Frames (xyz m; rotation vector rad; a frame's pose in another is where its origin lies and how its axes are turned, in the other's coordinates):
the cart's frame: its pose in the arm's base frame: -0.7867 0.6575 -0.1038 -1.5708 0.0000 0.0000
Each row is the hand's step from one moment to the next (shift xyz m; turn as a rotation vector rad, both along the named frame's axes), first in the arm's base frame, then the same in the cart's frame.
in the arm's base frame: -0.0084 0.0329 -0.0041 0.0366 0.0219 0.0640
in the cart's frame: -0.0084 0.0041 0.0329 0.0366 -0.0640 0.0219
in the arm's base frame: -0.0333 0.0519 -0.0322 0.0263 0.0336 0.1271
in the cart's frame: -0.0333 0.0322 0.0519 0.0263 -0.1271 0.0336
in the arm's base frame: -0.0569 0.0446 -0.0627 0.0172 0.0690 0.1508
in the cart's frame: -0.0569 0.0627 0.0446 0.0172 -0.1508 0.0690
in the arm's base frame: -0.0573 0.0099 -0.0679 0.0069 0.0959 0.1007
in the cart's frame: -0.0573 0.0679 0.0099 0.0069 -0.1007 0.0959
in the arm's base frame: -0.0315 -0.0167 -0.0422 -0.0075 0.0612 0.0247
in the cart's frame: -0.0315 0.0422 -0.0167 -0.0075 -0.0247 0.0612
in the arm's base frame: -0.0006 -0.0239 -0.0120 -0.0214 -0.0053 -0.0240
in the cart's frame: -0.0006 0.0120 -0.0239 -0.0214 0.0240 -0.0053
